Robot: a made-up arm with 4 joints.
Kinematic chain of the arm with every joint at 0, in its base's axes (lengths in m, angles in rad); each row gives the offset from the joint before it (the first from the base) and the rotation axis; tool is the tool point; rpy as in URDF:
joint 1: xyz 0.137 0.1 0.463 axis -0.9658 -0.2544 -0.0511
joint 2: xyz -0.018 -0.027 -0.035 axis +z
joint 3: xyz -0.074 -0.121 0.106 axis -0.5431 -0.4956 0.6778
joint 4: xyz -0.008 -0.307 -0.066 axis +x
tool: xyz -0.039 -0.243 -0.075 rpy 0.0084 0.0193 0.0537
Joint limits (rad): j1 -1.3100..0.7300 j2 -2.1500..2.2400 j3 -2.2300..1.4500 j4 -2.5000..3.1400
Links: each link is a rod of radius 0.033 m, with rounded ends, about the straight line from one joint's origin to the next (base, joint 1, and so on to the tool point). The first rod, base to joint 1, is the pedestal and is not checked.
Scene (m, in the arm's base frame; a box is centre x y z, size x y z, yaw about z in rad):
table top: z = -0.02
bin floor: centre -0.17 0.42 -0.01 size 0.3 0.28 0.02 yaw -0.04
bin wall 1: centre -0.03 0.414 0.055 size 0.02 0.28 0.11 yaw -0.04
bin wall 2: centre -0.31 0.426 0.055 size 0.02 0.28 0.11 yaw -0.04
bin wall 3: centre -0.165 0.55 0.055 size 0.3 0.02 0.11 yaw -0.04
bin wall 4: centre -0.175 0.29 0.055 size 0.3 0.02 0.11 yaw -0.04
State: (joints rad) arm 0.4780 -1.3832 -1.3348 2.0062
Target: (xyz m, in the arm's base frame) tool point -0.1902 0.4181 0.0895
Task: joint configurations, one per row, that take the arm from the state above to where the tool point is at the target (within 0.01 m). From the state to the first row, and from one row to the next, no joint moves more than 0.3 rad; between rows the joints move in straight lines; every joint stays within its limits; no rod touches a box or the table.
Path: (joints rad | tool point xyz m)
1: 0.3477 -1.3197 -1.2555 1.7732 | 0.0884 0.3262 0.2425
2: 0.2174 -1.2561 -1.1762 1.5402 | 0.0149 0.3722 0.2189
3: 0.0871 -1.1926 -1.0970 1.3073 | -0.0811 0.4065 0.2171
4: -0.0432 -1.1291 -1.0177 1.0743 | -0.1902 0.4181 0.2362
5: 0.1223 -1.2548 -0.9916 0.8521 | -0.1942 0.4235 0.1613
6: 0.2877 -1.3806 -0.9655 0.6299 | -0.1902 0.4181 0.0895

